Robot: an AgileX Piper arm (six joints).
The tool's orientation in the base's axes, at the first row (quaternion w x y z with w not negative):
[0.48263, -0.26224, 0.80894, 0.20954]
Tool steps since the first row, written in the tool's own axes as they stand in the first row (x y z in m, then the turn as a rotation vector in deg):
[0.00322, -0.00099, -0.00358, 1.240, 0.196, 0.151]
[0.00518, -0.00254, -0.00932, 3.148, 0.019, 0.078]
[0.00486, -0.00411, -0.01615, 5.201, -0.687, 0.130]
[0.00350, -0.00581, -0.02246, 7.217, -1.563, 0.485]
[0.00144, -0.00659, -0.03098, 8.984, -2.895, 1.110]
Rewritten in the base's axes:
[-0.00306, -0.00360, -0.00136, -0.513, -0.034, -1.155]
[-0.00672, -0.00864, -0.00067, -1.208, -0.638, -2.837]
[-0.01019, -0.01383, 0.00253, -1.545, -1.610, -4.750]
[-0.01282, -0.01858, 0.00641, -1.558, -2.526, -6.779]
[-0.01723, -0.02377, 0.01198, -1.004, -3.580, -8.746]

